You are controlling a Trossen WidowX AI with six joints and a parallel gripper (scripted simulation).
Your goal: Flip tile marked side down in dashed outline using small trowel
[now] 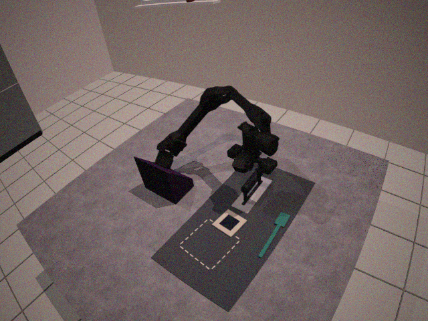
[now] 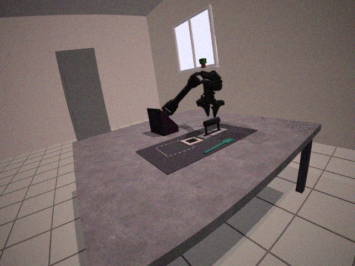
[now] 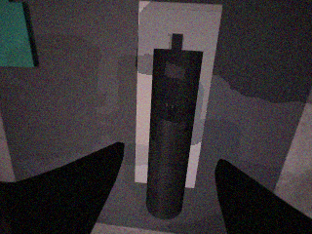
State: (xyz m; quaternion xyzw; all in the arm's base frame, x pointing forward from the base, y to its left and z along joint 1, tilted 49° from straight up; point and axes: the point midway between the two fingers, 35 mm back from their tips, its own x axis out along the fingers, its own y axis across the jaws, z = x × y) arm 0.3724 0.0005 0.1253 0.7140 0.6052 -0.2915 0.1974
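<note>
Now: gripper tip 140 mm to the left of the dark mat, 120 mm above it and 20 mm short of it. From my gripper tip the other things lie so: teal trowel: 160 mm ahead, 130 mm to the right, 100 mm below; then cream tile: 170 mm to the right, 100 mm below, 10 mm behind.
</note>
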